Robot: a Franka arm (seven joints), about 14 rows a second.
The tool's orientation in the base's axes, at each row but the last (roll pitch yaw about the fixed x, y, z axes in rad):
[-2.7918, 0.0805, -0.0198]
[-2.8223, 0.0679, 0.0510]
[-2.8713, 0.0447, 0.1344]
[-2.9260, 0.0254, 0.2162]
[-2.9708, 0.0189, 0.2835]
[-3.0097, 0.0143, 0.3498]
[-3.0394, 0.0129, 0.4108]
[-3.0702, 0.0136, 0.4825]
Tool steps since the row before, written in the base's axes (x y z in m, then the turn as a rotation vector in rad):
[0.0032, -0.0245, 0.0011, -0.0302, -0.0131, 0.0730]
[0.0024, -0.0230, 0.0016, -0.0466, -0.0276, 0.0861]
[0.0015, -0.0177, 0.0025, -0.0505, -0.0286, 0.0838]
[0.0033, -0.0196, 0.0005, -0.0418, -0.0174, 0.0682]
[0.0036, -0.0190, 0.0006, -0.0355, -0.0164, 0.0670]
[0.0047, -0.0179, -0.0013, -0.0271, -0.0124, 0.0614]
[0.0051, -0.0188, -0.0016, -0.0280, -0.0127, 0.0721]
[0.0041, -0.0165, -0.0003, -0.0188, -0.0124, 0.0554]
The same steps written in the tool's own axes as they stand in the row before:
[0.0036, 0.0225, -0.0097, -0.0357, -0.0112, -0.0708]
[0.0011, 0.0214, -0.0088, -0.0537, -0.0020, -0.0864]
[-0.0010, 0.0164, -0.0071, -0.0576, -0.0009, -0.0841]
[-0.0010, 0.0193, -0.0047, -0.0463, -0.0065, -0.0672]
[-0.0019, 0.0189, -0.0038, -0.0399, -0.0055, -0.0663]
[-0.0017, 0.0184, -0.0011, -0.0306, -0.0057, -0.0607]
[-0.0028, 0.0193, -0.0003, -0.0317, -0.0069, -0.0714]
[-0.0040, 0.0165, -0.0008, -0.0232, -0.0017, -0.0551]

